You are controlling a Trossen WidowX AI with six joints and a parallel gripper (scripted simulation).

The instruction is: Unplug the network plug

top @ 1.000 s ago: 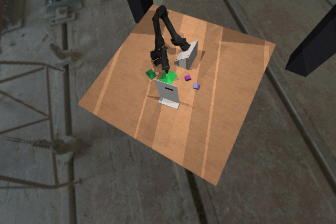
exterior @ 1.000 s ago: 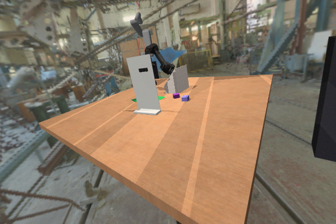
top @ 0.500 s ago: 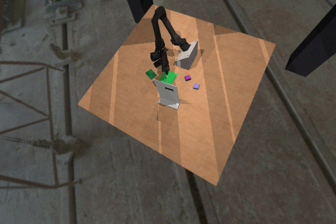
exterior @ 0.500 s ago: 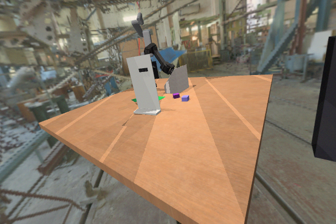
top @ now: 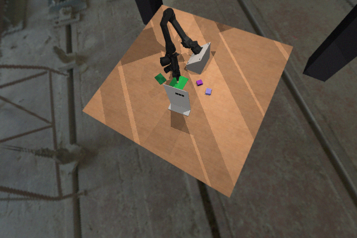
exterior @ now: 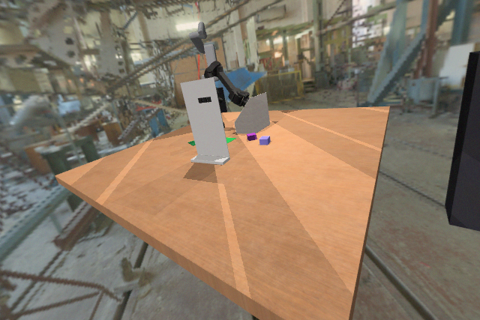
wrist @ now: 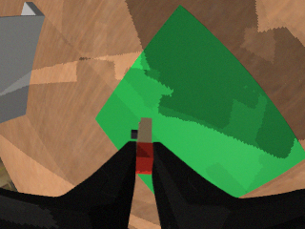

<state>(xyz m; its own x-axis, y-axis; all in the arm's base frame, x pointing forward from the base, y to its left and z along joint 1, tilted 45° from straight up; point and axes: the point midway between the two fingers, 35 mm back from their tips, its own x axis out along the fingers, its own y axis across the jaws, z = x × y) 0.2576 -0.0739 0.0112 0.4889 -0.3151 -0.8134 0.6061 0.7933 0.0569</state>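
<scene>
My gripper tip is 40 mm above the green marked square and 10 mm past it. Round my gripper tip: network plug (right at my gripper tip); then grey panel (180 mm ahead, 140 mm to the left, 110 mm above).
</scene>
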